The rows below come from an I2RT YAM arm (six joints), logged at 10 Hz.
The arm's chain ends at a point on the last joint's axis. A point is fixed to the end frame.
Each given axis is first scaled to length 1.
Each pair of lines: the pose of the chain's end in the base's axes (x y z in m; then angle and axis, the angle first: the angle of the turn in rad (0 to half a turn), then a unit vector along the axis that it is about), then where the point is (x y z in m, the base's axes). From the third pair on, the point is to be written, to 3 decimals.
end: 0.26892 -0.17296 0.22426 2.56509 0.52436 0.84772 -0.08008
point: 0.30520 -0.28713 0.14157
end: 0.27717 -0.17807 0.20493 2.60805 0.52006 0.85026 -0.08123
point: 0.31069 -0.29048 0.11873
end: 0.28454 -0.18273 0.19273 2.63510 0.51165 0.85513 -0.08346
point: 0.317 -0.294 0.105
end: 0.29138 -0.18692 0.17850 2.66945 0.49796 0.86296 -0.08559
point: 0.324 -0.297 0.088
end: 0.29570 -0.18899 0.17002 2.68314 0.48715 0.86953 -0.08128
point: 0.329 -0.297 0.078
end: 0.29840 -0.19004 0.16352 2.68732 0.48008 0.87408 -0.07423
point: 0.334 -0.296 0.071
